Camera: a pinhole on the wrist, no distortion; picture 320 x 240 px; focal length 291.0 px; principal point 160.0 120.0 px. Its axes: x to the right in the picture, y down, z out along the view. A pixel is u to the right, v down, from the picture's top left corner.
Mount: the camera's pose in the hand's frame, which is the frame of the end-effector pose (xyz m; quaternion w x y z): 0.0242 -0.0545 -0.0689 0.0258 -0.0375 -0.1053 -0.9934
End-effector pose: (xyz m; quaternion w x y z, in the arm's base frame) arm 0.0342 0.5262 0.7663 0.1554 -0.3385 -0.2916 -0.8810
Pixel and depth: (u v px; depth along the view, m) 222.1 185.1 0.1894
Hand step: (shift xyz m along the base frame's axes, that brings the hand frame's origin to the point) 0.0378 0.1242 0.0529
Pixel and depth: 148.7 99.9 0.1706
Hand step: 0.0144 0.0605 0.0828
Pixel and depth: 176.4 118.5 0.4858
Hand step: 0.2069 0.2107 0.2852
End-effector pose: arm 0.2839 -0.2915 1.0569 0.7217 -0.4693 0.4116 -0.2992
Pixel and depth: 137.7 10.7 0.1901
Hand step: 0.1134 0.0257 -0.0445
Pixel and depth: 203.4 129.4 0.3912
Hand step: 0.2774 0.1479 0.0603
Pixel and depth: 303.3 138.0 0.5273
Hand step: 0.3197 0.3694 0.1531
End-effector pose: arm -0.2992 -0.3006 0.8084 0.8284 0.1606 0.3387 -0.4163
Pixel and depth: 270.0 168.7 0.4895
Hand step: 0.1054 -0.1943 0.4014
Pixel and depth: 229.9 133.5 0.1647
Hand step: 0.0167 -0.0683 0.0721
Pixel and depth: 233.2 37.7 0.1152
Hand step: 0.0175 -0.0219 0.0271
